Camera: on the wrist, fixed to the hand. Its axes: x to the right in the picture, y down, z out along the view.
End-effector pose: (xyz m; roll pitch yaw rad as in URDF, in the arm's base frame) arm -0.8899 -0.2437 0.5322 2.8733 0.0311 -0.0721
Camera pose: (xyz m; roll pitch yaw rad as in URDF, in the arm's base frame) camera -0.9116 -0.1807 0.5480 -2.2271 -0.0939 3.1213
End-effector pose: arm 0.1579 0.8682 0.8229 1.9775 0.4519 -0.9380
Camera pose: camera 0.1741 0.9307 0.8000 -1.3188 -0.5314 2.1841
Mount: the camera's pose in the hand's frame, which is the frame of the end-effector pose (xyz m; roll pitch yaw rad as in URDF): -0.0267 -0.0551 -0.0307 0.6479 0.0469 3.0751
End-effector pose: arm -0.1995 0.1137 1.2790 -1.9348 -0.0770 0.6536
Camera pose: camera -0.2189 0.0874 1.3392 2.5910 0.1222 -2.4200
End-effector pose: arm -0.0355 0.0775 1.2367 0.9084 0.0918 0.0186
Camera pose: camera -0.0676 0.0672 1.1771 -0.2508 -0.1150 3.0818
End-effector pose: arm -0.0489 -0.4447 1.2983 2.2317 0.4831 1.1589
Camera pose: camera -0.1162 -0.4536 1.2889 -1.5844 -0.5644 -1.9783
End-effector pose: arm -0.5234 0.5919 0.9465 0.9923 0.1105 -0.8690
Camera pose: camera -0.5484 0.6146 0.8869 -0.3333 -0.1401 2.1962
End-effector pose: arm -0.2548 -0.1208 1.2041 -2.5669 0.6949 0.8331
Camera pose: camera -0.2665 -0.0897 1.2640 -3.1347 -0.6954 -2.2025
